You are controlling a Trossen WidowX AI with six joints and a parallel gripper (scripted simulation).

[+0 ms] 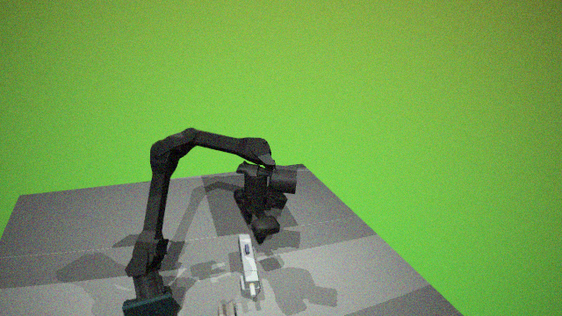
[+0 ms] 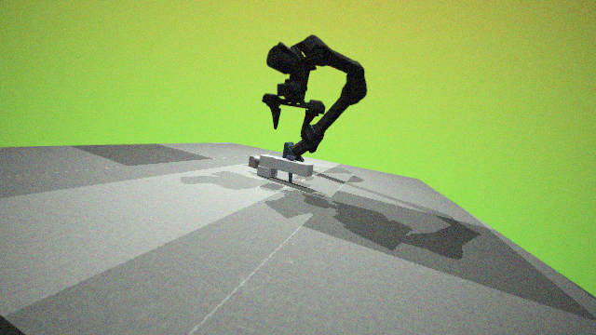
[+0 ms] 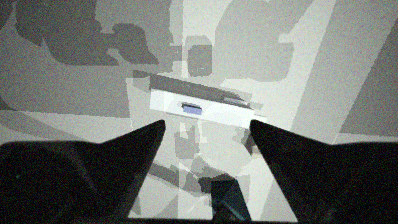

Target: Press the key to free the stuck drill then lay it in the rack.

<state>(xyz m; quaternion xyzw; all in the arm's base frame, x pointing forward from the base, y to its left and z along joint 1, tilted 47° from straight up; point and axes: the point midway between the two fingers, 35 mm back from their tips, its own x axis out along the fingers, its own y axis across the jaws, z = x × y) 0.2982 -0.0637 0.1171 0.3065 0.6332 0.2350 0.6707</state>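
My gripper tip is now 30 mm past the yellow drill, 60 mm to the left of it and 110 mm above it. Also, from my gripper tip: grey slotted rack: 130 mm behind, 140 mm to the right, 140 mm below; then grey block: 10 mm behind, 110 mm below; then blue key: 10 mm behind, 20 mm to the left, 110 mm below.
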